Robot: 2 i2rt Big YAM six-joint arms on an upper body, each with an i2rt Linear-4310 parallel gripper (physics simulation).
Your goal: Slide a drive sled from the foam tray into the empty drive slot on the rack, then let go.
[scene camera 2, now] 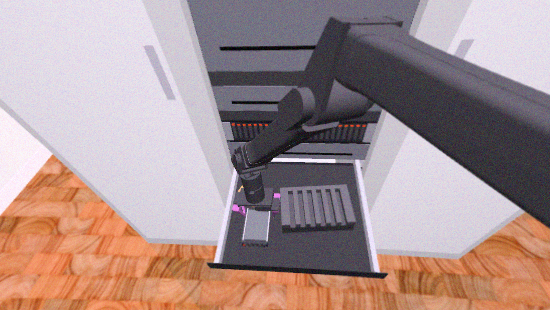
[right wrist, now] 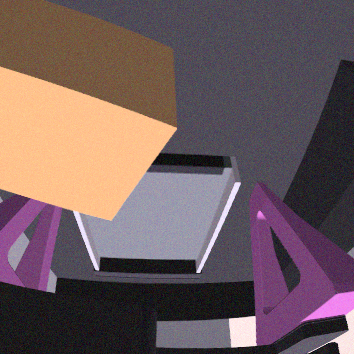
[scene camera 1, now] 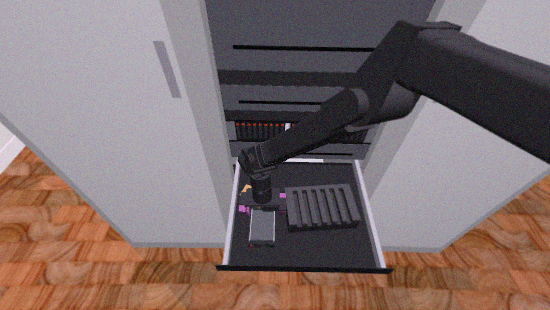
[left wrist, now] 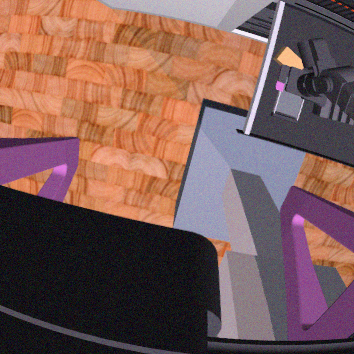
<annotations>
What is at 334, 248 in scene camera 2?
A shelf.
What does the ribbed foam tray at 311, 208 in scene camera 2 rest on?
A shelf.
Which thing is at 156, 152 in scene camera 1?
A white cabinet doors.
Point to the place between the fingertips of my right gripper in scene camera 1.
At 264, 216
</annotations>
